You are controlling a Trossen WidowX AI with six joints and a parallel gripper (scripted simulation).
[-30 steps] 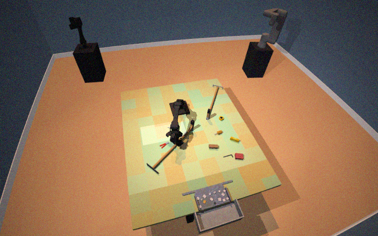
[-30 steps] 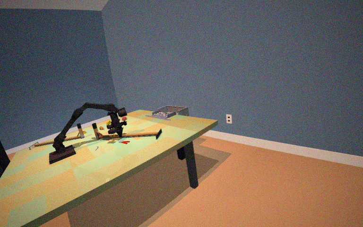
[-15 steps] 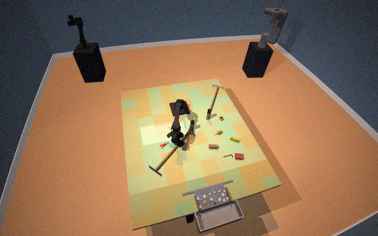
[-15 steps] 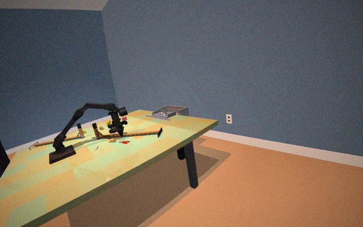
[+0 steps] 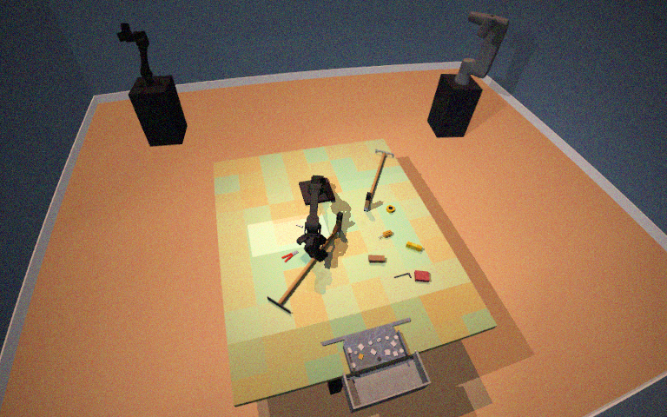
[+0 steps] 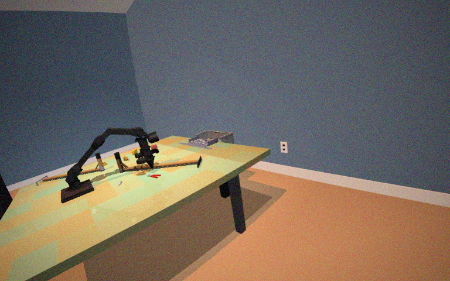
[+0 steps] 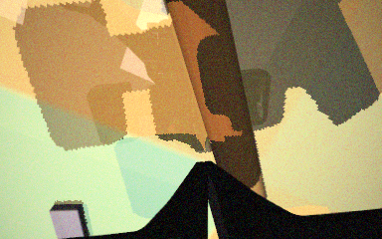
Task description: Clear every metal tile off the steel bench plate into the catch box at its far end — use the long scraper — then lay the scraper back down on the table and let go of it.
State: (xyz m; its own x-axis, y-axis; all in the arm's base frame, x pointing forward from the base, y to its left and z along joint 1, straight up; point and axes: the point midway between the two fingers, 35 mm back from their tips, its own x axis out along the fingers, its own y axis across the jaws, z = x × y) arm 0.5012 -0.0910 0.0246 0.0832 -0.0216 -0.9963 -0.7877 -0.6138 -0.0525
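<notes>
My gripper tip is now 50 mm below the long scraper and 30 mm short of it. The rest, counted from my gripper tip: orange screwdriver 450 mm to the left, 110 mm behind; then hex key 490 mm to the left, 170 mm ahead, 10 mm below; then brown block 350 mm to the left, 50 mm ahead.
</notes>
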